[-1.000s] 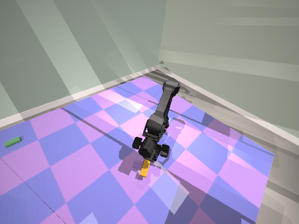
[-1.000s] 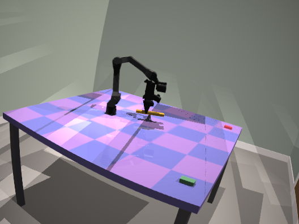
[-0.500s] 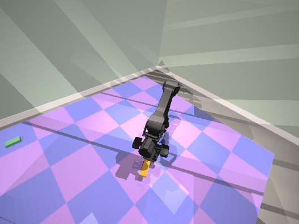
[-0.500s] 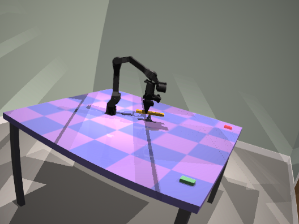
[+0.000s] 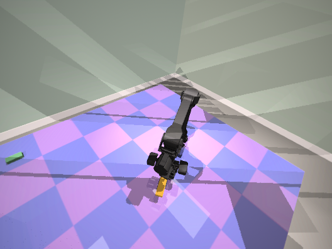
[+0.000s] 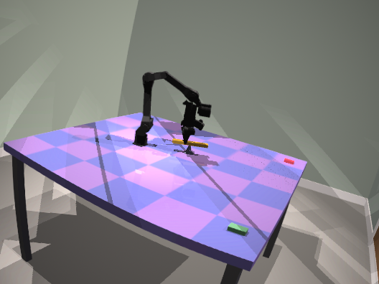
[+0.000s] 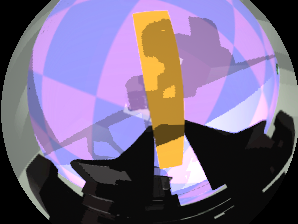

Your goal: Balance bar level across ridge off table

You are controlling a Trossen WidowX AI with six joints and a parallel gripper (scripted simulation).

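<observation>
Now: the orange bar 20 mm ahead of my gripper tip and 10 mm to the left of it. Also, from my gripper tip: red block: 520 mm ahead, 400 mm to the left, 40 mm below; then green block: 520 mm ahead, 600 mm to the right, 40 mm below.
</observation>
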